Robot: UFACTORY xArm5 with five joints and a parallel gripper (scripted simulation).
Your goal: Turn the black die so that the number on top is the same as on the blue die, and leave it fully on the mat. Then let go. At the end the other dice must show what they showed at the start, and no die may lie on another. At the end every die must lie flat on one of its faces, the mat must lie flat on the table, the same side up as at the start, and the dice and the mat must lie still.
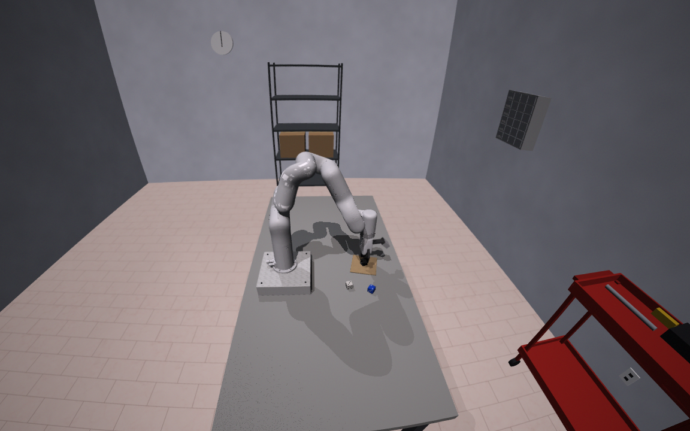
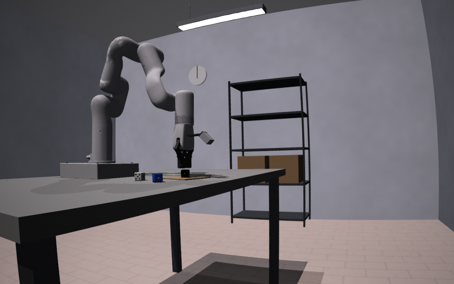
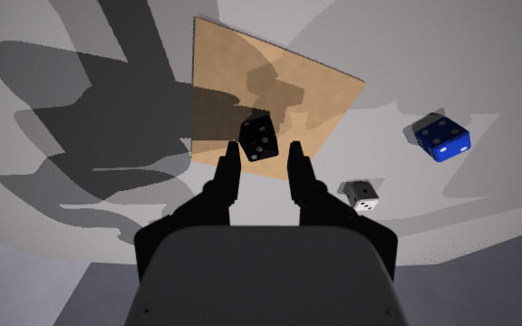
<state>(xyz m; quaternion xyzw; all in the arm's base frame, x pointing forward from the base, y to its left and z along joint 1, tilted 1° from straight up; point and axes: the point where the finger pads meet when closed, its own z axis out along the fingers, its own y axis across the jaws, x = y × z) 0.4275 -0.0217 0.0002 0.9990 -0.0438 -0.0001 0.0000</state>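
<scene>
Right now my hand is 4 cm above the black die. Round my hand: blue die: 2 cm behind, 19 cm to the right, 4 cm below; white die: 12 cm behind, 14 cm to the right, 4 cm below; tan mat: 6 cm below.
</scene>
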